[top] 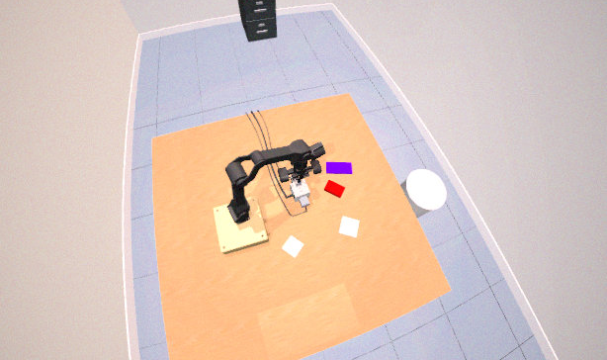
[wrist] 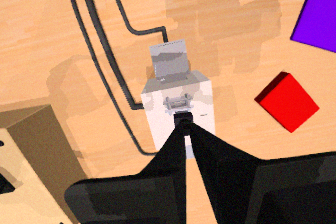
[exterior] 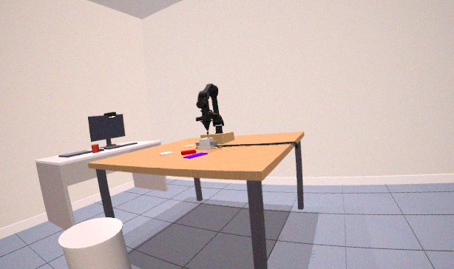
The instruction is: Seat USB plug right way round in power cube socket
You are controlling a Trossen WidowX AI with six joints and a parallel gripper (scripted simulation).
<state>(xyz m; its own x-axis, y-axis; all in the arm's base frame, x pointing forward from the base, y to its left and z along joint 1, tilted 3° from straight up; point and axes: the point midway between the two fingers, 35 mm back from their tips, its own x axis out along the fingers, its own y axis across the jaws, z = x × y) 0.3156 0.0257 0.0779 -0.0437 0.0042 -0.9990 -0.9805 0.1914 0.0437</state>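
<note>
Right now the dark USB plug is 2 cm below my gripper tip. Round my gripper tip: metal socket (7 cm below); purple block (26 cm ahead, 13 cm below, 1 cm to the left); red block (17 cm ahead, 13 cm below, 9 cm to the right).
</note>
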